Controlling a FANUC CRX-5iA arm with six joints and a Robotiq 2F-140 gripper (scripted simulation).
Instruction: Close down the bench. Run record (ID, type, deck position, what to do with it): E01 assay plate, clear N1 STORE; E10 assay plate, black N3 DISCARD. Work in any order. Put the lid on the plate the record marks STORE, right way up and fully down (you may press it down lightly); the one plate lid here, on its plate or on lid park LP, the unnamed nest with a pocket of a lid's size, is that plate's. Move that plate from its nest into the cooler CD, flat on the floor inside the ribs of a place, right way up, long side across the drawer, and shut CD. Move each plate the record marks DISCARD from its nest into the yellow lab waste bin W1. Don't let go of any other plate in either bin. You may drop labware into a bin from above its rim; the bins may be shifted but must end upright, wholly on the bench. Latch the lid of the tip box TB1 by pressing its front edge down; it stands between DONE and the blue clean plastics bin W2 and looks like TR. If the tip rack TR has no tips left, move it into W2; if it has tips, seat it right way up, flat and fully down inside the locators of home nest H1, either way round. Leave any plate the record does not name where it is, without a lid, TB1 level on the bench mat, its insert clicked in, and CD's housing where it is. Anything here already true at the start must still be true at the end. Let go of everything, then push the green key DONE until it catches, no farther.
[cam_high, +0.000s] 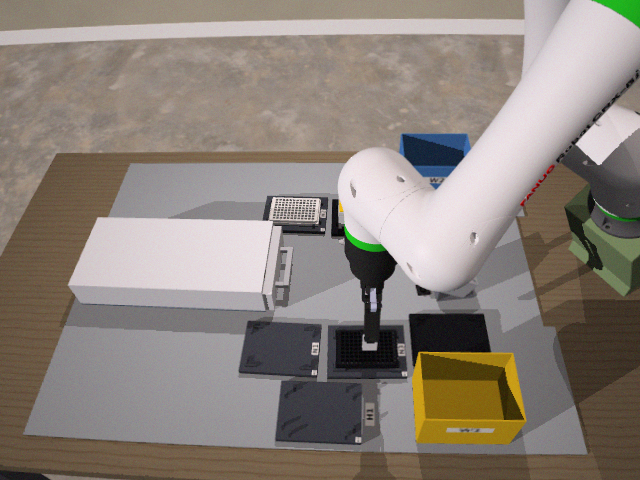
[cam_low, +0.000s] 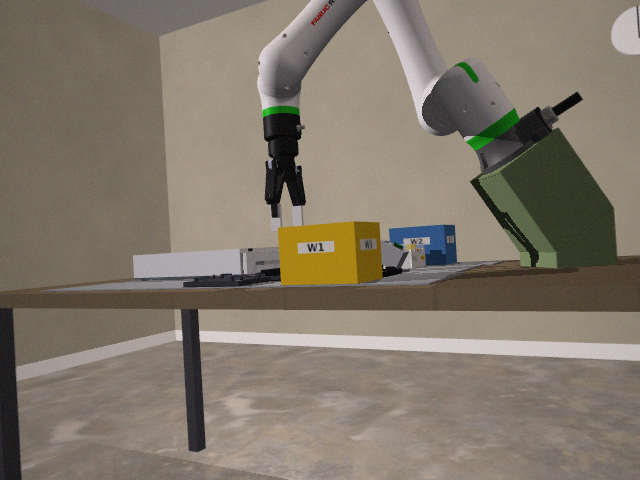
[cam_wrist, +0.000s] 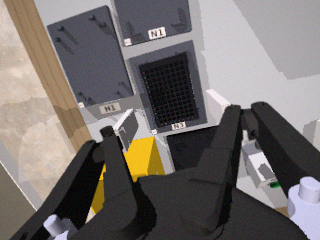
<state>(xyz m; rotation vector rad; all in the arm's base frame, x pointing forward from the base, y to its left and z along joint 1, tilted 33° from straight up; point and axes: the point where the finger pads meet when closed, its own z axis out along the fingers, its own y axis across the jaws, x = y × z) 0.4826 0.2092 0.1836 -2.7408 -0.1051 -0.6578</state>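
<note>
The black plate is 12 cm below my hand. The rest, counted from my hand: black lid park (17 cm behind, 14 cm below, 6 cm to the right); home nest H1 (15 cm to the left, 14 cm below, 7 cm ahead); nest N3 (14 cm below).
</note>
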